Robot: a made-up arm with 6 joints.
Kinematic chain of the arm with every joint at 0, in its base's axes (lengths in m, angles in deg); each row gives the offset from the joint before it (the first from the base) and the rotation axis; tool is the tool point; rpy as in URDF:
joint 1: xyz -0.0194 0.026 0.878 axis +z
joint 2: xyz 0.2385 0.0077 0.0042 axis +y
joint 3: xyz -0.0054 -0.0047 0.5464 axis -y
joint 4: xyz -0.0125 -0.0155 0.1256 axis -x
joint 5: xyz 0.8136 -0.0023 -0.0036 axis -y
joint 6: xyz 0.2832 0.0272 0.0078 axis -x
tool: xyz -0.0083 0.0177 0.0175 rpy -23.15 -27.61 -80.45
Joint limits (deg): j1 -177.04..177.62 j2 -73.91..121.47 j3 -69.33..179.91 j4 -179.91..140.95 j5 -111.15..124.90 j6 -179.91..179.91
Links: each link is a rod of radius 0.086 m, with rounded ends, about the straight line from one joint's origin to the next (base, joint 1, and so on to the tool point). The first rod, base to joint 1, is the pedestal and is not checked.
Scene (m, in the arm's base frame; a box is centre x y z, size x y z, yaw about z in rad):
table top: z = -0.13
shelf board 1: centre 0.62 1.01 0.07 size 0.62 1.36 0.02 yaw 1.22
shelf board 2: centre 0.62 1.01 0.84 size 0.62 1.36 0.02 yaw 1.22
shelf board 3: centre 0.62 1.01 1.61 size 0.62 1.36 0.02 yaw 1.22
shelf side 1: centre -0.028 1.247 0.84 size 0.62 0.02 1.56 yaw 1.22
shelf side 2: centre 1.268 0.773 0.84 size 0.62 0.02 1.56 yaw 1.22
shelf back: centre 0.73 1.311 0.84 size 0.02 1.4 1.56 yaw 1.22
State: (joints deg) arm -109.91 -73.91 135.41 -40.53 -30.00 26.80
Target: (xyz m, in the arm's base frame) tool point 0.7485 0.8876 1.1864
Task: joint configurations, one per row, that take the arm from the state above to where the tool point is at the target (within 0.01 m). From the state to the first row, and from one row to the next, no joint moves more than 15 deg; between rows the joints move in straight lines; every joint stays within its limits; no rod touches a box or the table.
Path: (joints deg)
1: -107.20 -71.85 142.83 -46.07 -43.53 28.11
2: -104.49 -69.80 150.24 -51.61 -57.05 29.41
3: -101.77 -67.74 157.66 -57.15 -70.58 30.72
4: -99.06 -65.69 165.08 -62.70 -84.10 32.03
5: -96.35 -63.63 172.49 -68.24 -97.63 33.34
6: -93.64 -61.58 179.91 -73.78 -111.15 34.64
7: -102.21 -50.06 179.91 -69.90 -109.45 34.42
8: -110.78 -38.53 179.91 -66.02 -107.74 34.19
9: -119.35 -27.01 179.91 -62.14 -106.04 33.97
10: -127.92 -15.49 179.91 -58.25 -104.34 33.75
11: -127.01 -22.60 169.96 -54.00 -89.69 32.38
12: -126.09 -29.71 160.02 -49.74 -75.05 31.01
13: -125.18 -36.82 150.07 -45.48 -60.40 29.64
14: -124.26 -43.93 140.13 -41.23 -45.76 28.27

